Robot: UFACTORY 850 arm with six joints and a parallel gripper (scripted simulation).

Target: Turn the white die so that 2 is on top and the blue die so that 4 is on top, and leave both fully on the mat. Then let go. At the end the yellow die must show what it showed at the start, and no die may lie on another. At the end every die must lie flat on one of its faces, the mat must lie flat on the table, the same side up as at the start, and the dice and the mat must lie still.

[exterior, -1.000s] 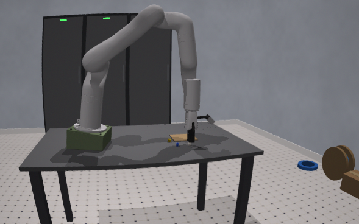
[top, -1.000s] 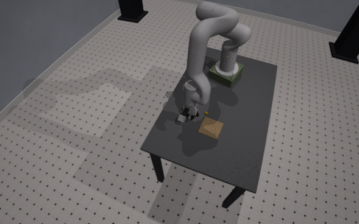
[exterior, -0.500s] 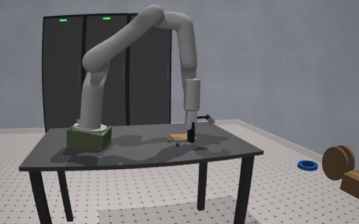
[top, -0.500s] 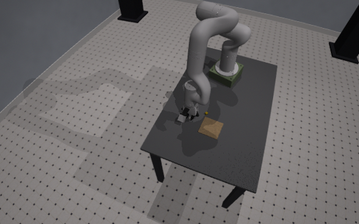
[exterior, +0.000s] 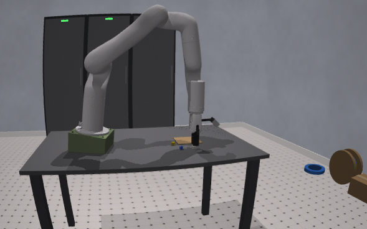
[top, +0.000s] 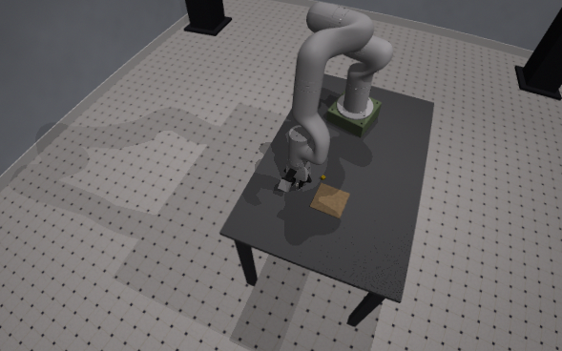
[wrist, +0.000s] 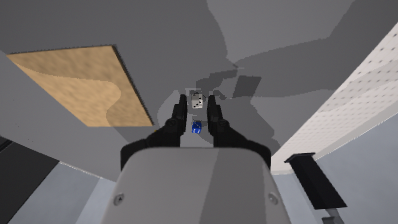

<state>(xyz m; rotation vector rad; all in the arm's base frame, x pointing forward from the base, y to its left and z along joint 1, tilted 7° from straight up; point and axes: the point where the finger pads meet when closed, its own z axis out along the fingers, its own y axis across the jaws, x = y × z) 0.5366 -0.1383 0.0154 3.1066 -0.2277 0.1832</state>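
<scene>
My gripper is now 1 cm past the white die and 3 cm above it. Also, from my hand: blue die: 7 cm behind, 1 cm to the left, 3 cm below; then yellow die: 9 cm behind, 10 cm to the left, 3 cm below; then tan mat: 1 cm ahead, 16 cm to the left, 4 cm below.
</scene>
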